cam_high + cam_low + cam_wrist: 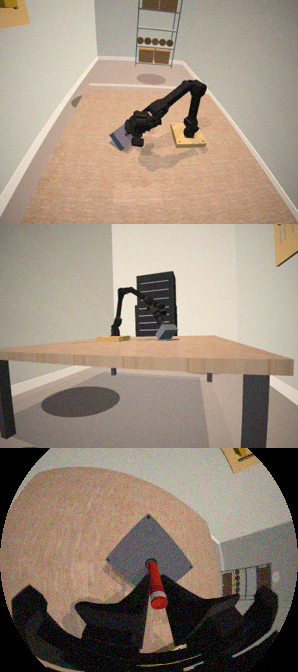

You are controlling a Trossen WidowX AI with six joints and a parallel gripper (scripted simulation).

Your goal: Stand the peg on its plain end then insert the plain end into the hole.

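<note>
My gripper tip is 60 mm above the grey sloped panel, 40 mm short of it and 30 mm to the left of it. Also, from my gripper tip: red peg 10 mm to the left, 10 mm behind, 10 mm above.
</note>
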